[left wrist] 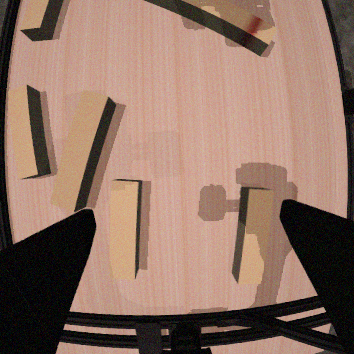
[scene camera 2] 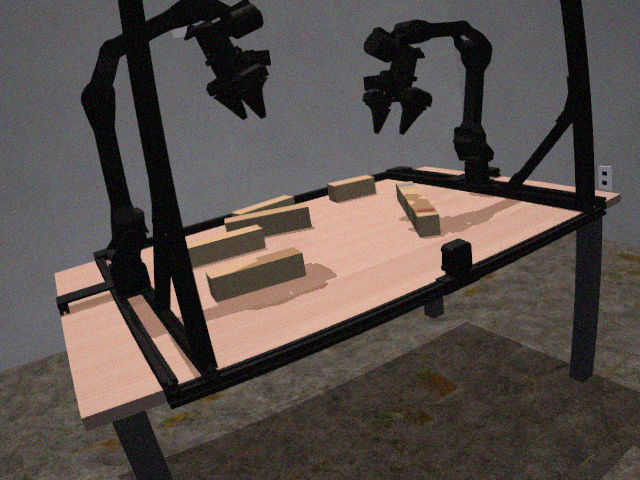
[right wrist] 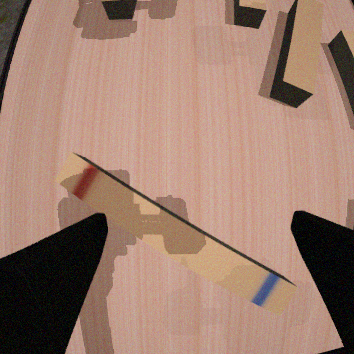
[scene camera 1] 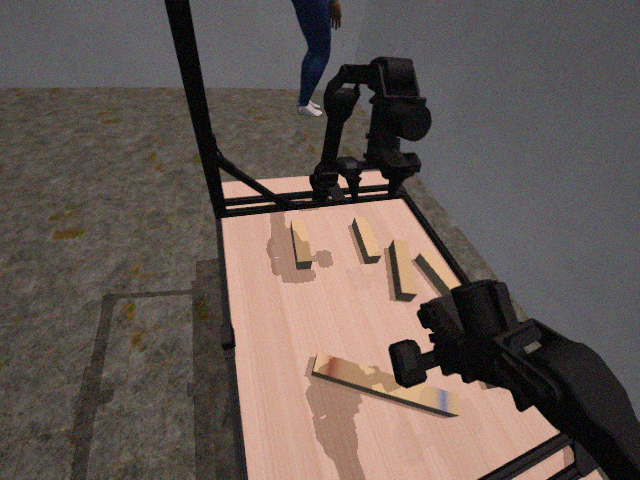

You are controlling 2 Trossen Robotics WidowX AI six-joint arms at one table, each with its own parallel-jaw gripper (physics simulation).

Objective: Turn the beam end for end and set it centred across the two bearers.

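Observation:
The long beam lies slantwise on the table; in scene camera 1 its red band is at the left end, its blue band at the right. Two shorter, roughly parallel blocks look like the bearers: one bearer and the other bearer. Nothing rests on them. My left gripper is open and empty, high above the bearers' side. My right gripper is open and empty above the beam; its fingers are unclear in scene camera 1.
Three more plain blocks lie about: a slanted block beside the bearers, a thin-looking block near the table edge, and a block towards the beam. Black rails and posts frame the table.

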